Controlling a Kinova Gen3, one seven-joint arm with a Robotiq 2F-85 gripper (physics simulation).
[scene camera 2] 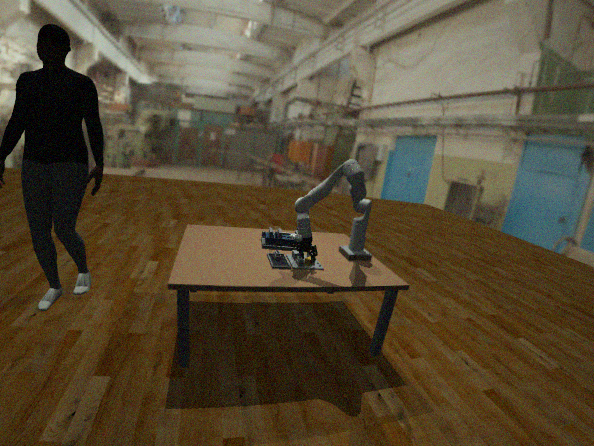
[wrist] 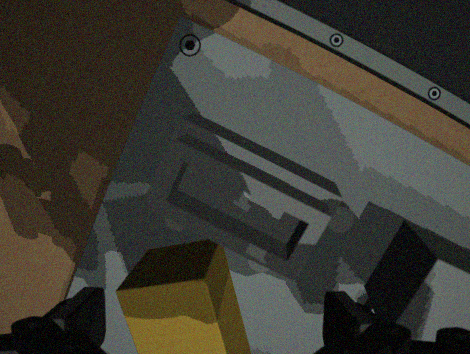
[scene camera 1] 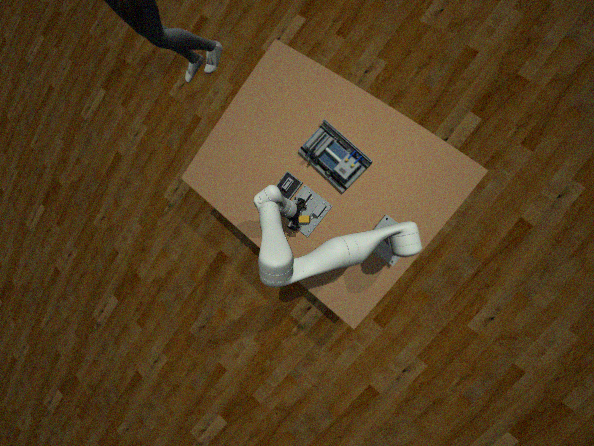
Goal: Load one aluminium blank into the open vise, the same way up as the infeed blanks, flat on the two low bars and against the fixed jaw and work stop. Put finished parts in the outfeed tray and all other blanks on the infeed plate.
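Frame: origin at the arm's base, x back, y right, z up, level; millimetres.
Where they show: gripper, between the fingertips: (scene camera 2: 307,260) (wrist: 214,315) (scene camera 1: 302,217); arm's base, origin of its link: (scene camera 2: 355,248).
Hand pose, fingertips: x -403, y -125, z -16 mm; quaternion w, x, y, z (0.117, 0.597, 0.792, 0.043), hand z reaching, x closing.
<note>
Each offset is from my fingertips to the top centre of the thing. "pt": to the spot under its first point. Level surfaces: height alone.
My gripper (scene camera 1: 298,214) (scene camera 2: 307,254) (wrist: 214,315) is open, low over the infeed plate (scene camera 1: 324,203) (wrist: 280,92). A yellow block {dy -6, dx +9, dz +19 mm} (scene camera 1: 304,219) (wrist: 172,305) stands on that plate, between the lines of the spread fingers in the wrist view, nearer the left finger. A grey part with a long recess {dy -4, dx -49, dz +18 mm} (wrist: 240,205) lies ahead of it, and a dark-sided grey block {pt dy +57, dx -41, dz +5 mm} (wrist: 400,275) lies at the right. The outfeed tray (scene camera 1: 293,191) (wrist: 385,66) adjoins the plate and holds one slotted part {dy +103, dx -142, dz +16 mm} (scene camera 1: 287,184). The vise {dy +318, dx -10, dz +74 mm} (scene camera 1: 335,156) stands beyond; its jaws and low bars are too small to judge.
The table {dz -25 mm} (scene camera 1: 420,165) (scene camera 2: 225,270) carries the fixtures. The arm's base plate (scene camera 1: 386,220) (scene camera 2: 356,254) stands at the right of the infeed plate. A person (scene camera 1: 175,40) (scene camera 2: 57,120) stands off the table's left side. Arm shadows darken the infeed plate in the wrist view.
</note>
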